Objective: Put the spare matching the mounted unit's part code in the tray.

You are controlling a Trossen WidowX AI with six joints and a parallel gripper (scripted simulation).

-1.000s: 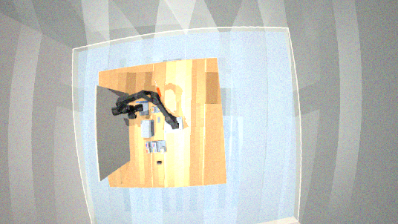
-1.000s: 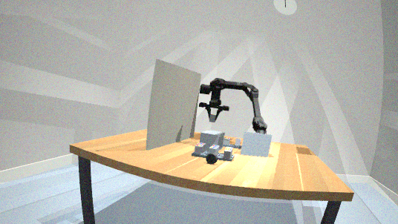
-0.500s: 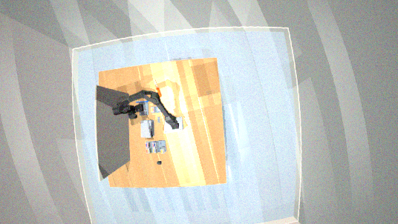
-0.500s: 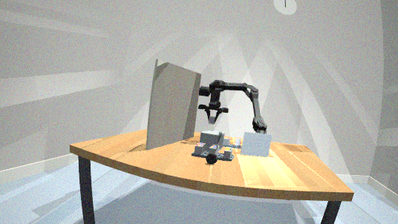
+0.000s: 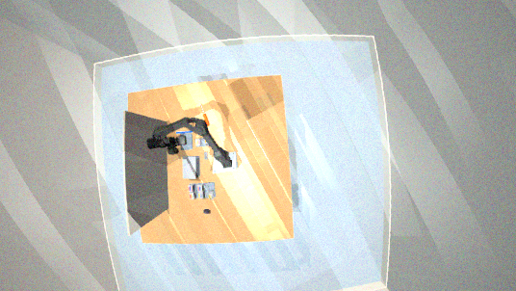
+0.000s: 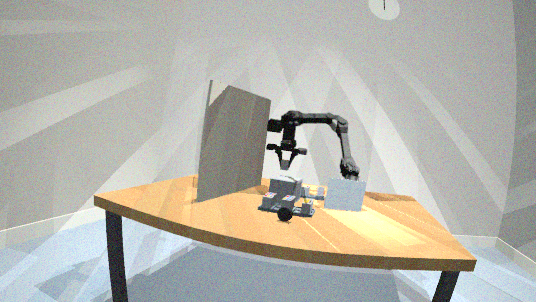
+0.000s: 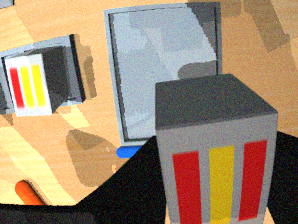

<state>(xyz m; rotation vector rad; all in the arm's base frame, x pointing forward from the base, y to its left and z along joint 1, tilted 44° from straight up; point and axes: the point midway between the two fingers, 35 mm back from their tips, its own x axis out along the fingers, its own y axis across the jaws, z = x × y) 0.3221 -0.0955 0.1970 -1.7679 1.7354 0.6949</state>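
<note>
Now: gripper tip 12 cm above the blue-rimmed tray and 1 cm past it. From my gripper tip the other things lie so: grey spare block (2 cm above); mounted unit (20 cm to the left, 7 cm below, 4 cm behind); grey panel (19 cm ahead, 16 cm to the left, 10 cm above).
</note>
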